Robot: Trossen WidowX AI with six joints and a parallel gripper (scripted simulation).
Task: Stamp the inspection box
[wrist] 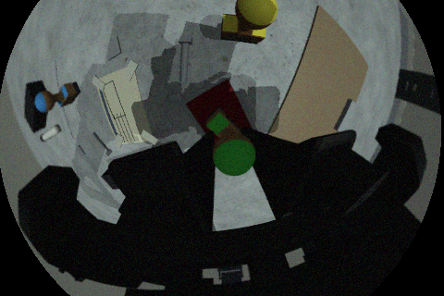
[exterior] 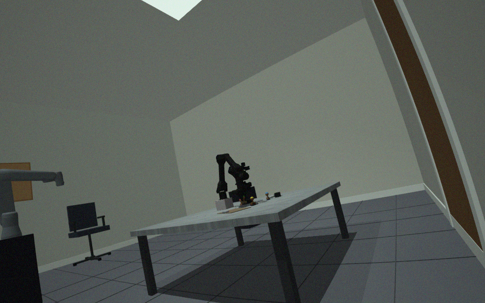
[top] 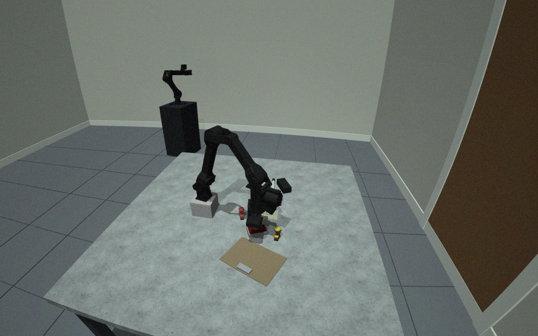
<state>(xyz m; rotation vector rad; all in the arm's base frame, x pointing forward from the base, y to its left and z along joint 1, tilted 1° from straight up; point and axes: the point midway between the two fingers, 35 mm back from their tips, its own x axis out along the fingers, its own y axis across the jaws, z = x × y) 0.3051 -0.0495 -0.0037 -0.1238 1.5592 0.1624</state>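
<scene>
Now: gripper tip 4 cm above the dark red ink pad. The rest, counted from my gripper tip: green-knobbed stamp: right at my gripper tip; red-knobbed stamp: 11 cm behind, 7 cm to the left, 2 cm below; yellow-knobbed stamp: 10 cm ahead, 2 cm below, 1 cm to the right.
</scene>
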